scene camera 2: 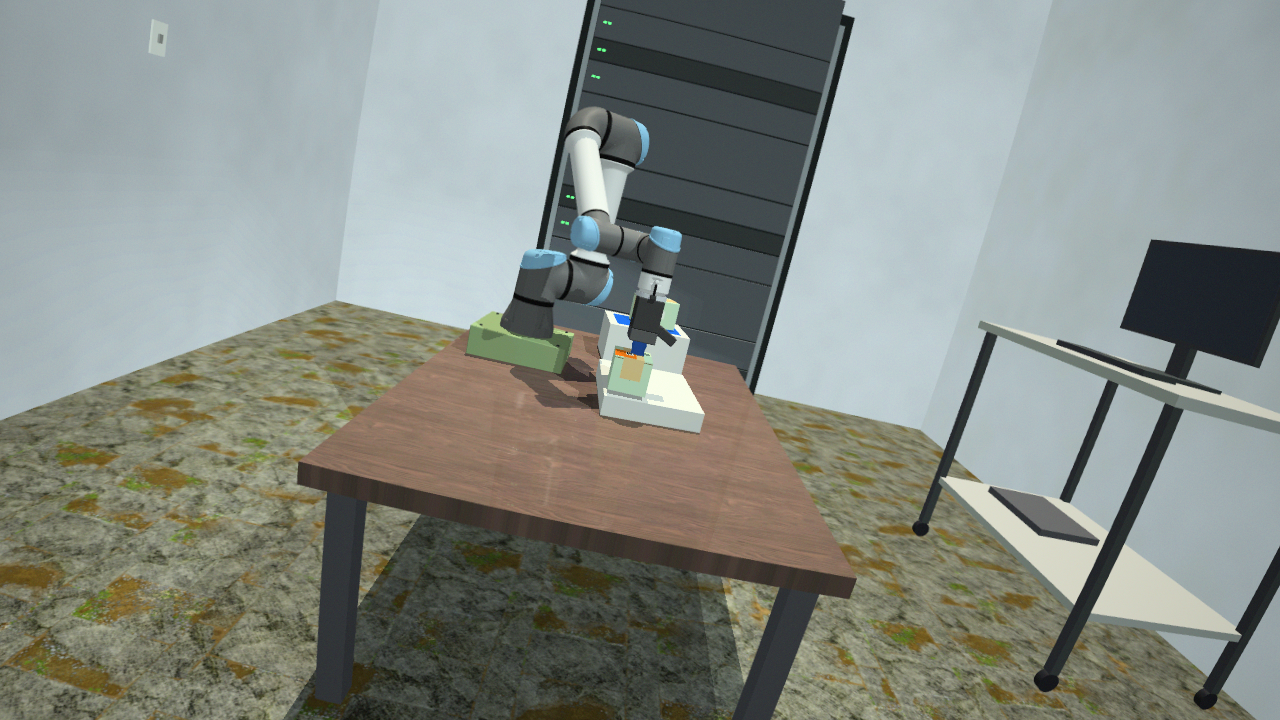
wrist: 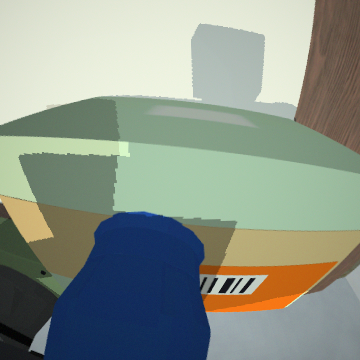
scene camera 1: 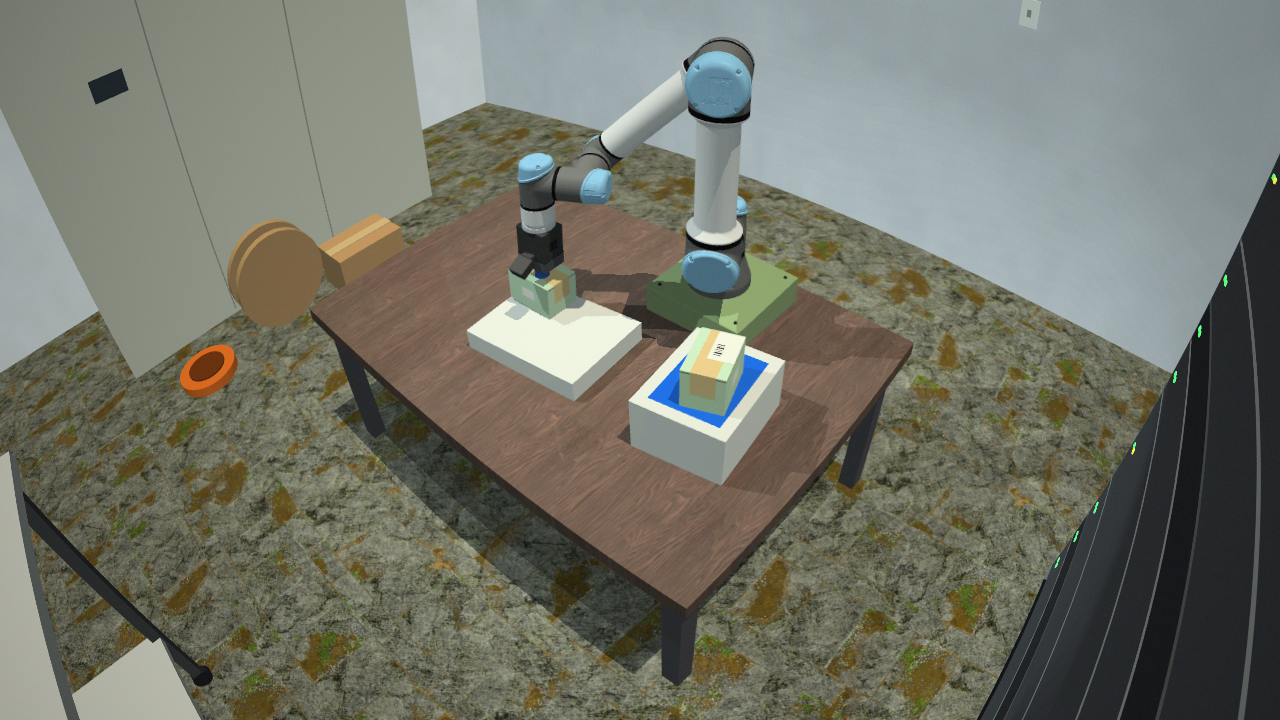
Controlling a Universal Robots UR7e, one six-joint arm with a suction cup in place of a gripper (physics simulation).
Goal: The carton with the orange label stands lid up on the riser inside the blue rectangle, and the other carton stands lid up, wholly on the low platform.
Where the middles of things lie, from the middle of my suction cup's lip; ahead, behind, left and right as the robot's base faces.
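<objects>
Carton with orange label (scene camera 1: 549,296): my suction cup 50 mm above it, 10 mm past it, 20 mm to the left of it. From my suction cup, white riser with blue rectangle (scene camera 1: 708,445): 90 mm below, 60 mm ahead, 490 mm to the left. Low white platform (scene camera 1: 568,353): 120 mm below my suction cup, 50 mm ahead, 60 mm to the left.
</objects>
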